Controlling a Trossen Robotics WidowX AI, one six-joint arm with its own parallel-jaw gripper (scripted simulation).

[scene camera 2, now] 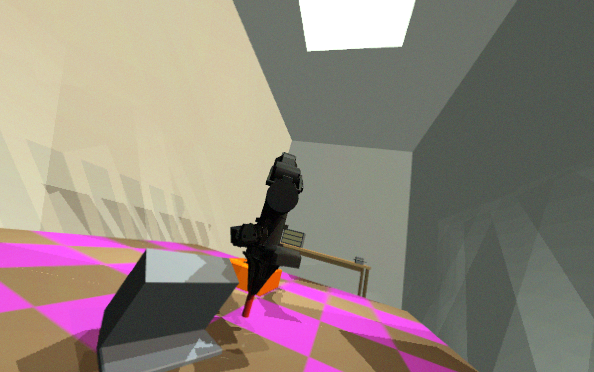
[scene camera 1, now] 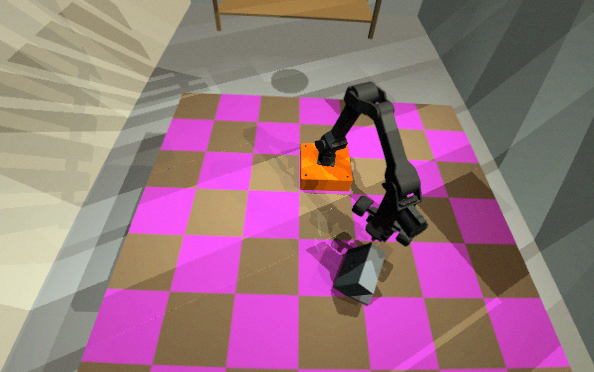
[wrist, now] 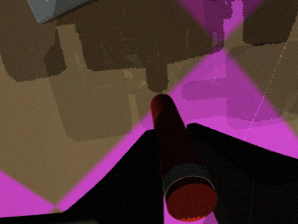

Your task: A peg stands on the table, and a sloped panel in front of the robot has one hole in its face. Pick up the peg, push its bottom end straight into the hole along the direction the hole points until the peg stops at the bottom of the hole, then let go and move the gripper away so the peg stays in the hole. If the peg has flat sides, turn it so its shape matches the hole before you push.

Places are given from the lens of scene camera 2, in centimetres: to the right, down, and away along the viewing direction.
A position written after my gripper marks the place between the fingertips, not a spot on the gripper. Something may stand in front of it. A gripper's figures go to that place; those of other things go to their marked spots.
my gripper [scene camera 2: 251, 293]: -9, 21, 36
grey sloped panel [scene camera 2: 166, 293]: -16, 13, 22
